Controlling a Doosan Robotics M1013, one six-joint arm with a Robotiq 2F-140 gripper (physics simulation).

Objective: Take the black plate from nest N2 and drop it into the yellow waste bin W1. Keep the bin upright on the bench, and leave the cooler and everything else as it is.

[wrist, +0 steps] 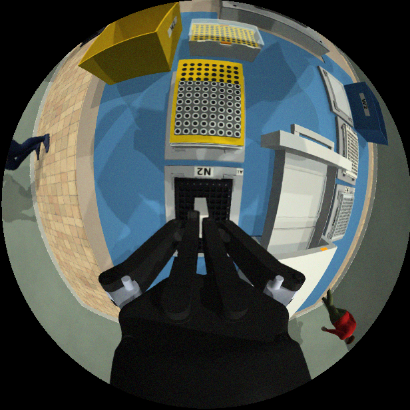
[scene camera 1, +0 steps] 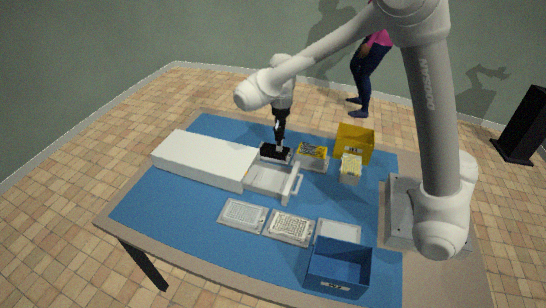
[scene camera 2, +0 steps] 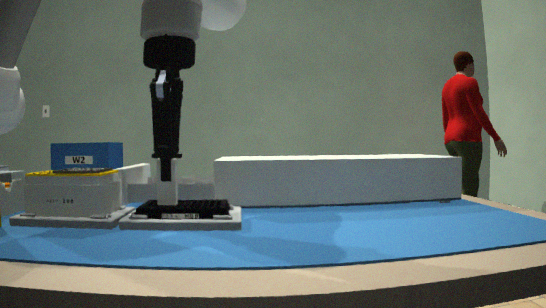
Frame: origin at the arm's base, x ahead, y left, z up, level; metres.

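Seen in the pictures: gripper, fingertip midpoint: (scene camera 1: 279, 150) (scene camera 2: 167, 204).
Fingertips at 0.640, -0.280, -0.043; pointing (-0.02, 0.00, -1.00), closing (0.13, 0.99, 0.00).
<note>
Offsets run from my fingertips to a thing's top centre, as dx, dy, dz. "pt": to the spot under its first point.
The black plate {+0.024, +0.001, +0.001} (scene camera 1: 269, 151) (scene camera 2: 205, 206) (wrist: 182, 188) lies flat in nest N2 {+0.024, +0.001, -0.008} (scene camera 2: 180, 225) (wrist: 170, 200). My gripper (scene camera 1: 279, 148) (scene camera 2: 167, 202) (wrist: 199, 206) is shut, with its pale finger pads together and nothing held between them. It points down over the plate, its tips at or just above the plate's top; contact is not clear. The fingers hide part of the plate in the wrist view. The yellow waste bin W1 {-0.341, -0.083, +0.094} (scene camera 1: 361, 135) (wrist: 127, 59) stands upright on the bench beyond the neighbouring tip rack.
A long white box (scene camera 1: 200, 155) (scene camera 2: 340, 180) has an open drawer {pt +0.011, +0.159, -0.012} (scene camera 1: 270, 176) (wrist: 300, 200) beside the nest. A yellow-topped tip rack {-0.147, +0.024, +0.051} (scene camera 1: 312, 150) (wrist: 207, 142) stands next to N2. Another rack {-0.322, +0.071, +0.044} (scene camera 1: 350, 167) (wrist: 224, 50) is near W1. Blue bin W2 {-0.263, +0.553, +0.094} (scene camera 1: 337, 275) stands at the front.
</note>
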